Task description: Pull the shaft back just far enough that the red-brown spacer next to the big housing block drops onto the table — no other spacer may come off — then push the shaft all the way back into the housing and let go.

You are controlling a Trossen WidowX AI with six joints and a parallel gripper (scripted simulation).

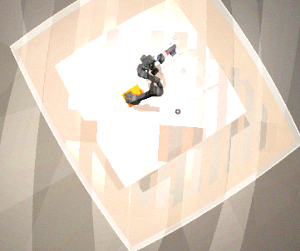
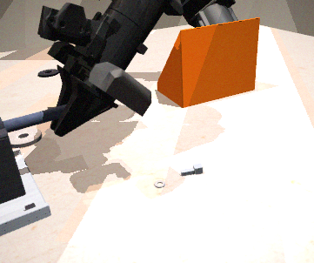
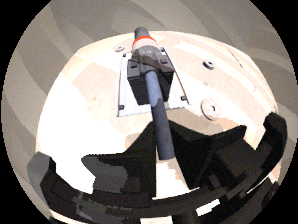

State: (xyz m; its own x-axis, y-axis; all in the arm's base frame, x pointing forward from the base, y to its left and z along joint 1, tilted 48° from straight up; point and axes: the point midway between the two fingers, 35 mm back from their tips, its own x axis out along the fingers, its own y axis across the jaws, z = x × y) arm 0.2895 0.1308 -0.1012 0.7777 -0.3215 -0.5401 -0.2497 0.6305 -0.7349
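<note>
Now: the blue-grey shaft 60 mm ahead of my gripper tip, 20 mm to the left of it and 20 mm above it. The rest, counted from my gripper tip: red-brown spacer 120 mm ahead, 30 mm to the left, 20 mm above; then small grey bolt 150 mm behind, 70 mm to the left, 50 mm below; then pale washer 50 mm ahead, 120 mm to the right, 50 mm below.
</note>
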